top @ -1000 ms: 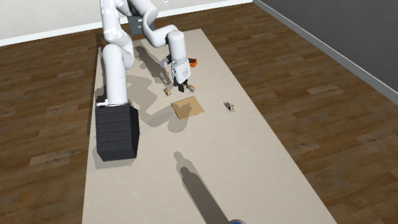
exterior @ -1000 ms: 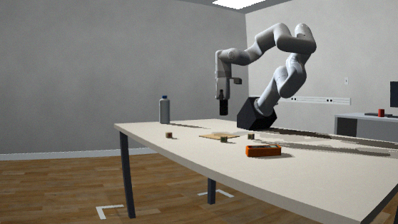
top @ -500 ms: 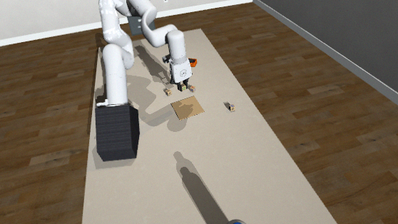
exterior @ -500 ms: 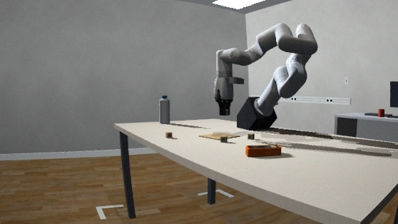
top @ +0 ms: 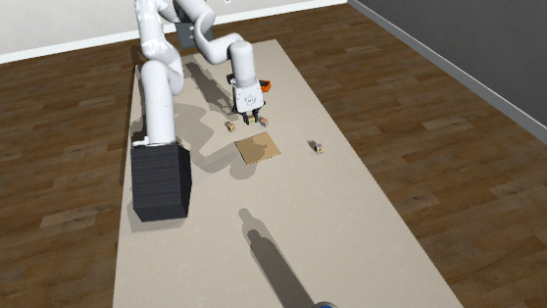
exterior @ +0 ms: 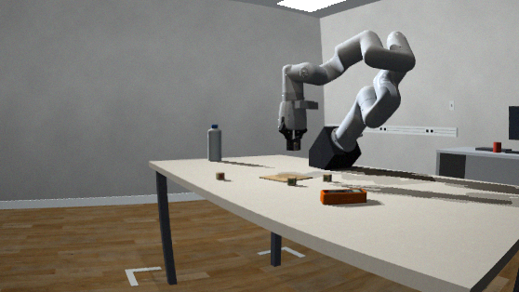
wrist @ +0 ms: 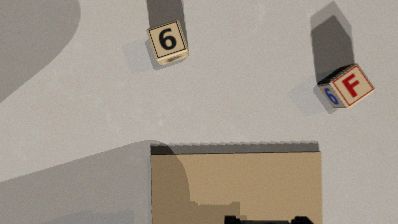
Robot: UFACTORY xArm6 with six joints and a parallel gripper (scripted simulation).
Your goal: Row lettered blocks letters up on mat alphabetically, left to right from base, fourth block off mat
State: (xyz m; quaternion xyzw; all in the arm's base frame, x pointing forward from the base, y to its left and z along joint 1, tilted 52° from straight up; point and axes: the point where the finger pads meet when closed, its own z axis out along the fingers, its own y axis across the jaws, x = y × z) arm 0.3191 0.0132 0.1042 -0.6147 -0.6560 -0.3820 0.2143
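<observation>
My gripper is now 1 cm short of the thin mat, 4 cm to the left of it and 12 cm above it. Also, from my hand: grey bottle: 2 cm ahead, 74 cm to the right, 3 cm below.
</observation>
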